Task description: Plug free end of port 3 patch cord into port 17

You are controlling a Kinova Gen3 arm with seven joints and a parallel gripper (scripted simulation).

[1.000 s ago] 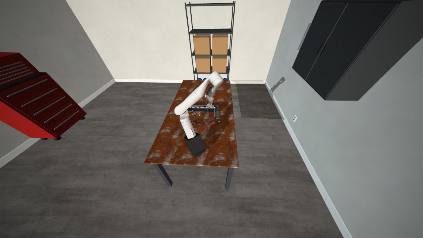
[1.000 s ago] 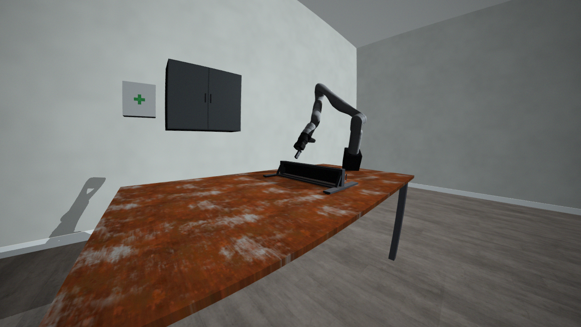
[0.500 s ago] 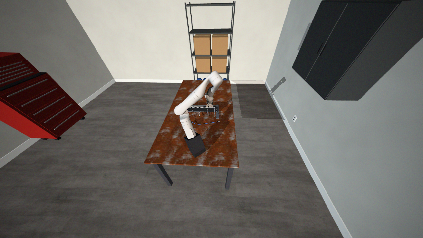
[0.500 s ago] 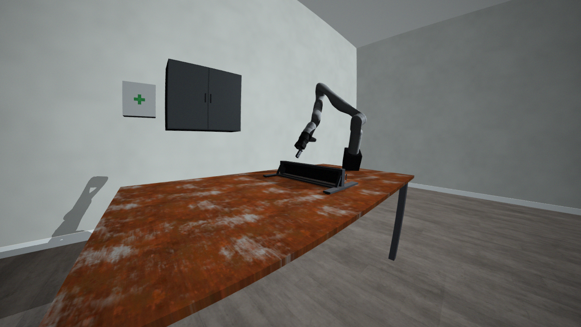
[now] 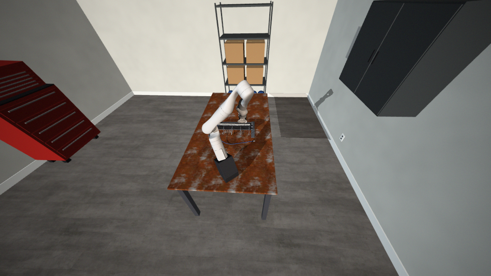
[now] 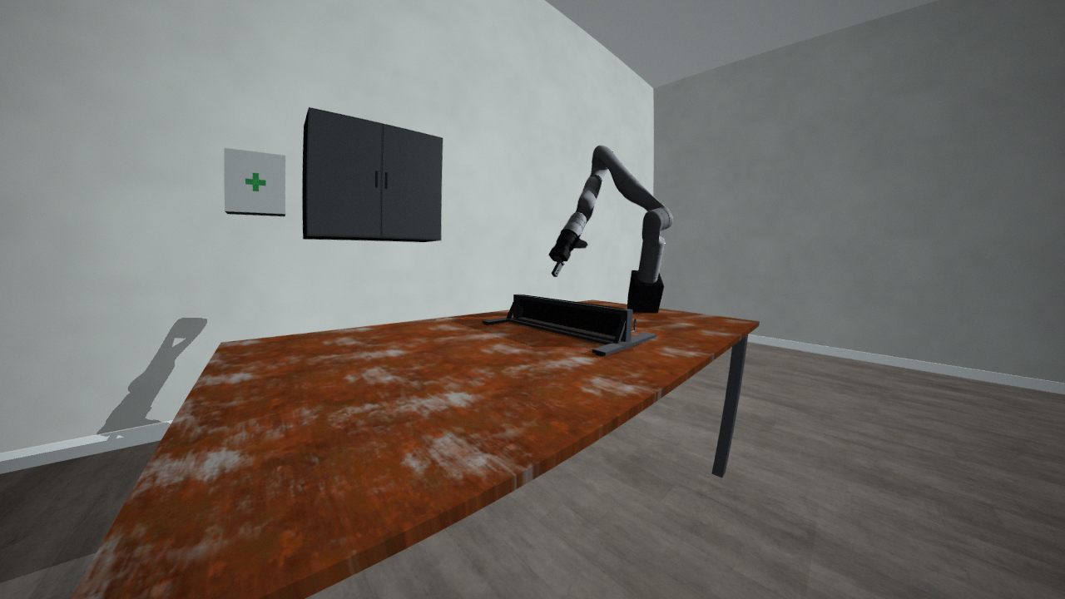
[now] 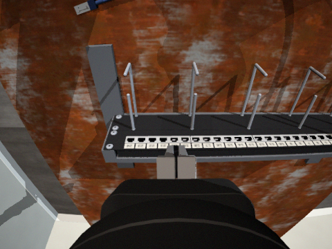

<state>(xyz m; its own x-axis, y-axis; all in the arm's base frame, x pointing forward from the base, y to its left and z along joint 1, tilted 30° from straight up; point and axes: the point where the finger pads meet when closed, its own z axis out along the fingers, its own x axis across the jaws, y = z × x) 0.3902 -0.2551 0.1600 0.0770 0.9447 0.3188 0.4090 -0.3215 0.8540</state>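
Now: hand 11 cm past the plug, 11 cm to the left of it and 19 cm above it.
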